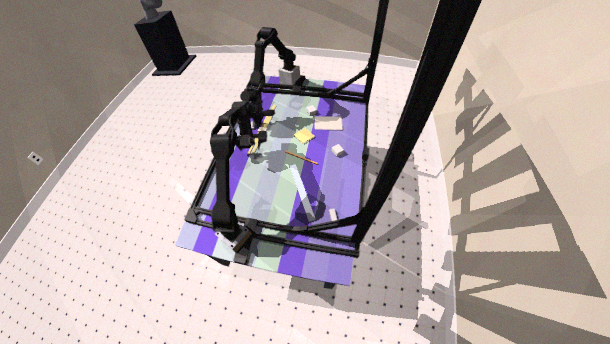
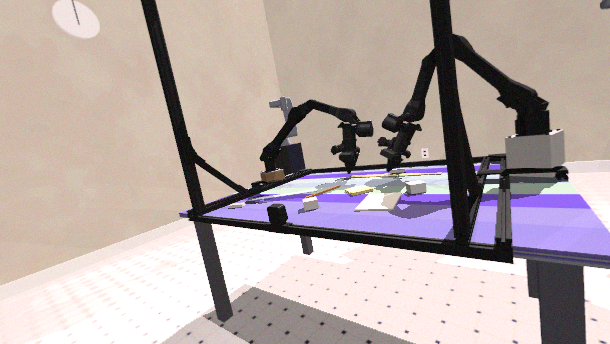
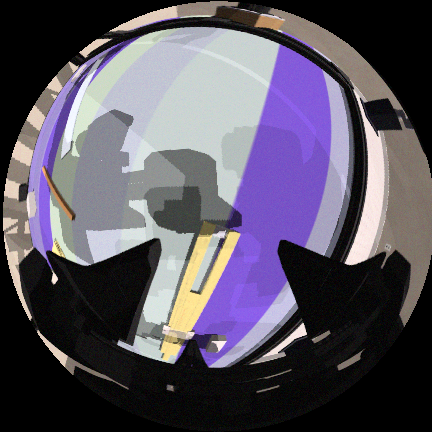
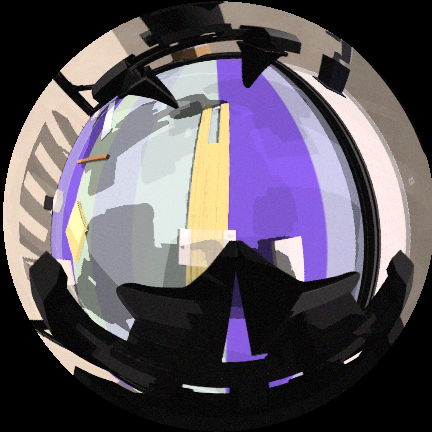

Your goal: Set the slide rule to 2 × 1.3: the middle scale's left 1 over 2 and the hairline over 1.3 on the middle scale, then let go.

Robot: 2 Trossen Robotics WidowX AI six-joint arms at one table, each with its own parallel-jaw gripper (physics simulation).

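The yellow slide rule (image 1: 270, 117) (image 2: 420, 174) (image 3: 197, 310) (image 4: 207, 175) lies flat. A pale grey channel (image 3: 206, 270) (image 4: 214, 127) shows between its rails toward the left arm's end. The clear cursor with pinkish-white ends (image 3: 177, 334) (image 4: 184, 245) sits across it, near the right fingers. Scale numbers and hairline are too small to read. My left gripper (image 3: 220, 246) (image 4: 211, 93) (image 2: 349, 171) is open and empty above the rule's end. My right gripper (image 4: 234, 245) (image 2: 392, 168) is shut on nothing, its tips beside the cursor; contact cannot be told.
A white block (image 4: 291, 255) lies beside the rule. An orange stick (image 1: 301, 158), a yellow pad (image 1: 304, 135), a white card (image 1: 328, 123), a long white strip (image 1: 301, 187) and small white blocks (image 1: 339, 150) (image 2: 415, 187) lie farther off. A black frame (image 2: 320, 232) edges the table.
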